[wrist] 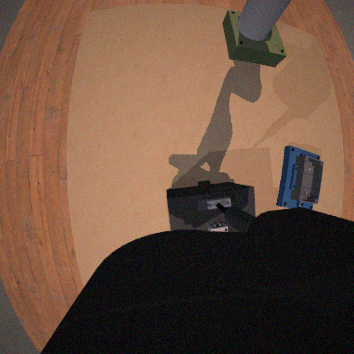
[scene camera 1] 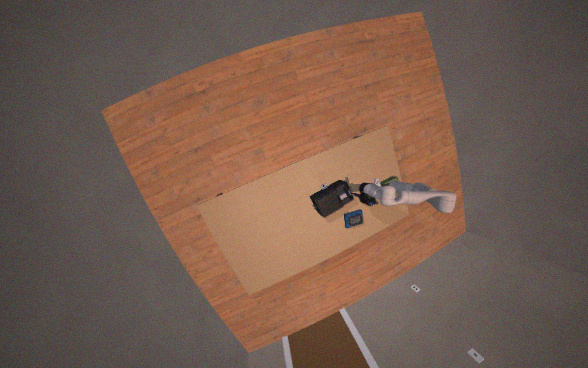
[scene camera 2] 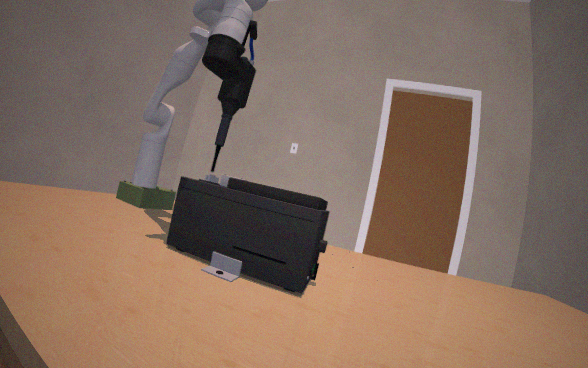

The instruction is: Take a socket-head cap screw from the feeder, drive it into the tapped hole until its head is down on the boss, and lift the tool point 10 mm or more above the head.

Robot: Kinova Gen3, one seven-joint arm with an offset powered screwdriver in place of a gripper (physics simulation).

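Observation:
The black box-shaped feeder [scene camera 1: 330,201] [scene camera 2: 250,225] [wrist: 242,192] stands on the table with small silver parts [scene camera 2: 224,180] [wrist: 226,202] at its top. My gripper, a black powered screwdriver [scene camera 1: 354,194] [scene camera 2: 213,170] [wrist: 219,205], points down with its thin tip a little above the silver parts in scene camera 2. I cannot make out a screw at the tip. A blue plate [scene camera 1: 346,221] [wrist: 286,185] carrying a grey block [scene camera 1: 355,219] [wrist: 307,180] lies beside the feeder. The tapped hole and its boss are too small to tell.
The arm's green base [scene camera 1: 389,180] [scene camera 2: 145,196] [wrist: 255,56] stands on the table behind the feeder in scene camera 2. A small silver angle bracket [scene camera 2: 227,263] stands at the feeder's near side. The arm casts shadows across the table [wrist: 125,100].

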